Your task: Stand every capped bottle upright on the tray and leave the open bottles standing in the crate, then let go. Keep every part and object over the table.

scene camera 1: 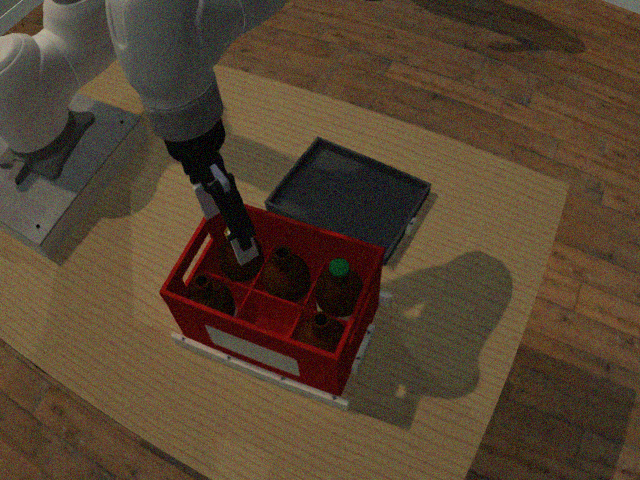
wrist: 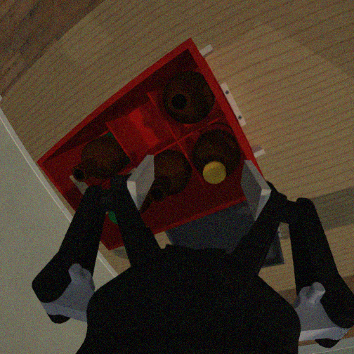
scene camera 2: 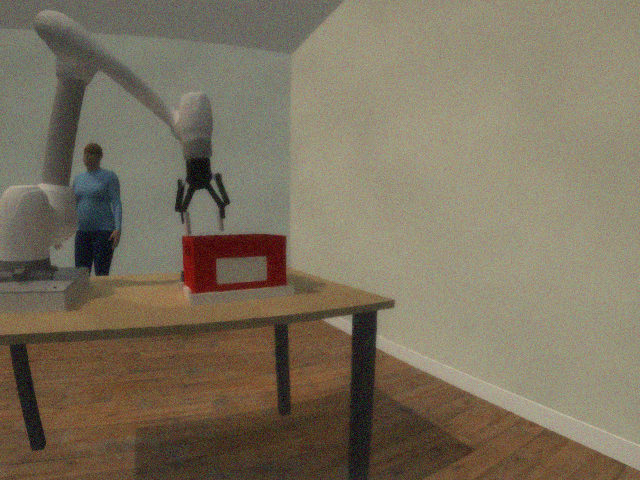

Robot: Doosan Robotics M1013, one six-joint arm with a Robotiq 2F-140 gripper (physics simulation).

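Frame: origin at the arm's base, x ahead, y left, z up, level; millimetres.
Where they show: gripper, fingertip midpoint: (scene camera 1: 230, 235) (scene camera 2: 204, 233); arm's base at its link origin: (scene camera 1: 46, 141) (scene camera 2: 26, 275).
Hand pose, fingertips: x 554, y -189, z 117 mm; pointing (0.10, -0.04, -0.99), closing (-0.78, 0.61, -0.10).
Observation:
Things, the pixels of their top centre, and the offset from my fingertips. "spot": a spot on its surface instead. Level surfaces: height alone.
- red crate at its top centre: (scene camera 1: 270, 270) (scene camera 2: 231, 235) dx +74, dy -34, dz -10 mm
- yellow-capped bottle at its top centre: (scene camera 1: 233, 231) dx -7, dy +21, dz -22 mm
- green-capped bottle at its top centre: (scene camera 1: 339, 266) dx +163, dy +5, dz -22 mm
- dark tray at a spot on its surface: (scene camera 1: 356, 191) spot: dx +120, dy +266, dz -180 mm
- wooden table at its surface level: dz -185 mm
The red crate (scene camera 1: 258, 330) (scene camera 2: 201, 263) (wrist: 115, 95) holds several brown bottles. A yellow-capped bottle (scene camera 1: 238, 267) (wrist: 214, 172) stands in its back left compartment, partly hidden by a finger in scene view 1. A green-capped bottle (scene camera 1: 339, 267) (wrist: 113, 217) stands at the back right. Open bottles stand front left (scene camera 1: 212, 296) (wrist: 192, 112), back middle (scene camera 1: 286, 279) (wrist: 172, 170) and front right (scene camera 1: 320, 333) (wrist: 105, 157). The gripper (scene camera 1: 226, 230) (scene camera 2: 204, 230) (wrist: 199, 183) is open above the crate, its fingertips on either side of the yellow cap in the wrist view. The dark tray (scene camera 1: 356, 191) (wrist: 210, 235) bears no bottle.
The tray lies behind the crate in scene view 1. Pale strips (scene camera 1: 258, 370) (scene camera 2: 240, 295) run along the crate's base on the wooden table (scene camera 1: 118, 330) (scene camera 2: 129, 315). The robot's base plate (scene camera 1: 41, 211) is at the left. A person (scene camera 2: 96, 201) stands behind the table.

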